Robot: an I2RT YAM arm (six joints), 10 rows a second.
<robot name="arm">
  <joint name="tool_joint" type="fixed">
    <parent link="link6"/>
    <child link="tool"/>
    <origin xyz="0 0 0" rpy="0 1.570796 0"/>
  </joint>
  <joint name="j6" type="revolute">
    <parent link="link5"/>
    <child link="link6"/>
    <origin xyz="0.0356 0 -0.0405"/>
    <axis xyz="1 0 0"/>
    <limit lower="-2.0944" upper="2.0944"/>
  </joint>
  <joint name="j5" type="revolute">
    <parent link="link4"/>
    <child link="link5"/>
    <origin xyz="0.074 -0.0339 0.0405"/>
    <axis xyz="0 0 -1"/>
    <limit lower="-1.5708" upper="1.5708"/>
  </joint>
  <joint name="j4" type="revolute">
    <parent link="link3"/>
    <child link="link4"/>
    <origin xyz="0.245 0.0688 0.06"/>
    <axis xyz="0 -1 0"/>
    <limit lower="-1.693" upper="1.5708"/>
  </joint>
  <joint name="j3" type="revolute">
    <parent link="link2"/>
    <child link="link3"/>
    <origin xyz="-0.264 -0.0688 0"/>
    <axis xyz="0 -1 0"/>
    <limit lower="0" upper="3.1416"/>
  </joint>
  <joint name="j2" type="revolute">
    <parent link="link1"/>
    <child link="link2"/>
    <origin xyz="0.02 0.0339 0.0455"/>
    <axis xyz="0 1 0"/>
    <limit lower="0" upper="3.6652"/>
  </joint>
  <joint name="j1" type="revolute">
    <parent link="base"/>
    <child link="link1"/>
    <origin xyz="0 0 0.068"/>
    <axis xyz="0 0 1"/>
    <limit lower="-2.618" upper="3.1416"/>
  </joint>
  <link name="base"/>
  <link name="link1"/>
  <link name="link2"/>
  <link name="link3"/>
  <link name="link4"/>
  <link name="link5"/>
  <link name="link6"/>
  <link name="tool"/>
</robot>
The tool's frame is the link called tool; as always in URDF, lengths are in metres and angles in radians.
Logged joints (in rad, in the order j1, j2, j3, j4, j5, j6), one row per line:
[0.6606 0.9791 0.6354 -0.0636 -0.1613 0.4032]
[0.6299 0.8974 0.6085 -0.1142 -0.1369 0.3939]
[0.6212 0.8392 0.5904 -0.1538 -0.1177 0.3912]
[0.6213 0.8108 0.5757 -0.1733 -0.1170 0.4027]
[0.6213 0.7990 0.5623 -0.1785 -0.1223 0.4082]
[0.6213 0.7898 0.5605 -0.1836 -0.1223 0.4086]
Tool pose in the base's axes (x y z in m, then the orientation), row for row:
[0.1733 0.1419 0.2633 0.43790 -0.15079 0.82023 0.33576]
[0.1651 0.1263 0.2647 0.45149 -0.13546 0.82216 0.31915]
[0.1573 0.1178 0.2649 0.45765 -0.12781 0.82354 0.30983]
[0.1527 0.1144 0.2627 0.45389 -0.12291 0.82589 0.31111]
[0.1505 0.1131 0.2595 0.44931 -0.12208 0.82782 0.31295]
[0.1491 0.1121 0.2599 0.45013 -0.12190 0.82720 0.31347]
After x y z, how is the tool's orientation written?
As a quaternion, w x y z.
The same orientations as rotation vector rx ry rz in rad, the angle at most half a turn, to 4 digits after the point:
[-0.3749 2.0392 0.8347]
[-0.3347 2.0315 0.7886]
[-0.3149 2.0293 0.7634]
[-0.3034 2.0385 0.7679]
[-0.3019 2.0475 0.7740]
[-0.3014 2.0452 0.7750]

